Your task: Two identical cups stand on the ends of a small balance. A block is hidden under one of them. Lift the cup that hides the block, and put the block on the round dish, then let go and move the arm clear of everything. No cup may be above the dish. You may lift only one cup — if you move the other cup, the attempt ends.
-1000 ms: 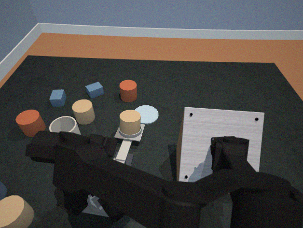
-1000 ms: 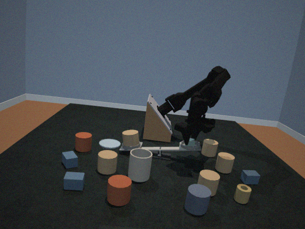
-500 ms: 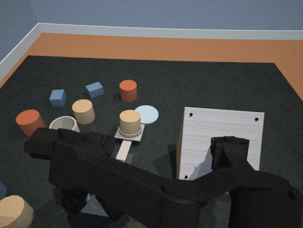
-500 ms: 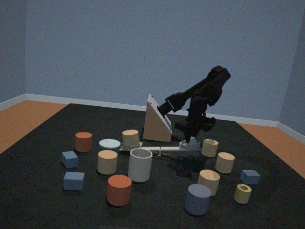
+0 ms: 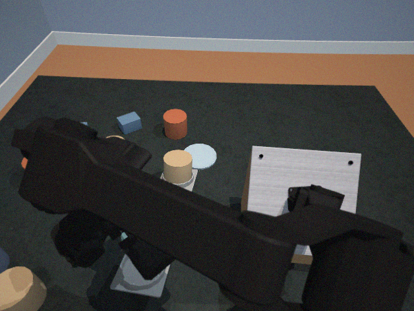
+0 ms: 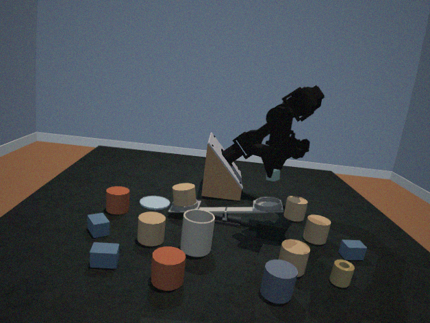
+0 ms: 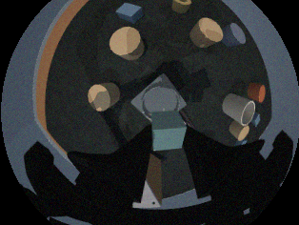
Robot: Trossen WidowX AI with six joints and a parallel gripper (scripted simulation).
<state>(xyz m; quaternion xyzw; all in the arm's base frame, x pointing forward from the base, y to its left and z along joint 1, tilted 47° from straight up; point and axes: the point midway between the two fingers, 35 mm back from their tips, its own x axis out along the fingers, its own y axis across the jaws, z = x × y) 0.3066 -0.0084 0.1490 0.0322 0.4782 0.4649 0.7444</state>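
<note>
My gripper tip is now 11 cm past the pale blue round dish, 35 cm to the left of it and 16 cm above it. From my gripper tip the other things lie so: mint block (1 cm above); small yellow ring (27 cm ahead, 14 cm to the left, 14 cm below); white hollow cylinder (16 cm ahead, 22 cm to the right, 12 cm below).
</note>
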